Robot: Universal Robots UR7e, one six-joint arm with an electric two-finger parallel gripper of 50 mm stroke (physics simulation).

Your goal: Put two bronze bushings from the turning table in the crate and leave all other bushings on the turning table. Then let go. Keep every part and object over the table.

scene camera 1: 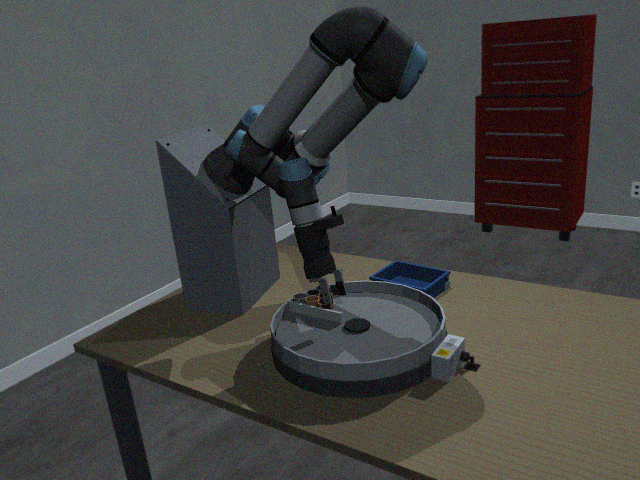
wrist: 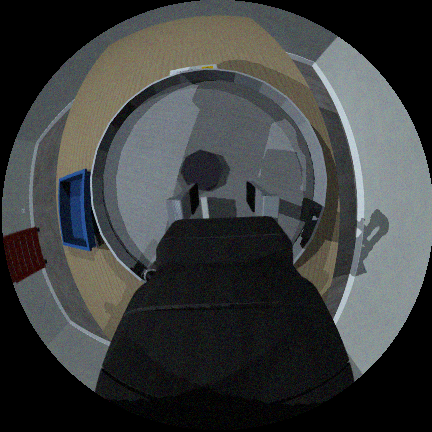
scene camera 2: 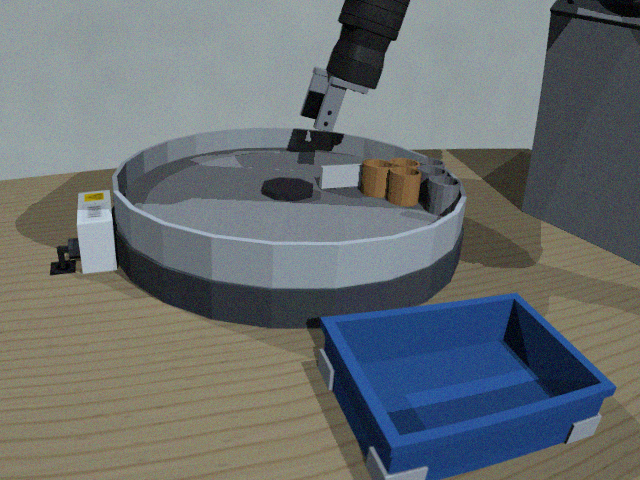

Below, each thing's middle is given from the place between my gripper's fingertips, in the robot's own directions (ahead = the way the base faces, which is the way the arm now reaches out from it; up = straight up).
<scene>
The blue crate (scene camera 2: 481, 381) lies 370 mm to the left of my hand, 110 mm below it and 50 mm behind it.
</scene>
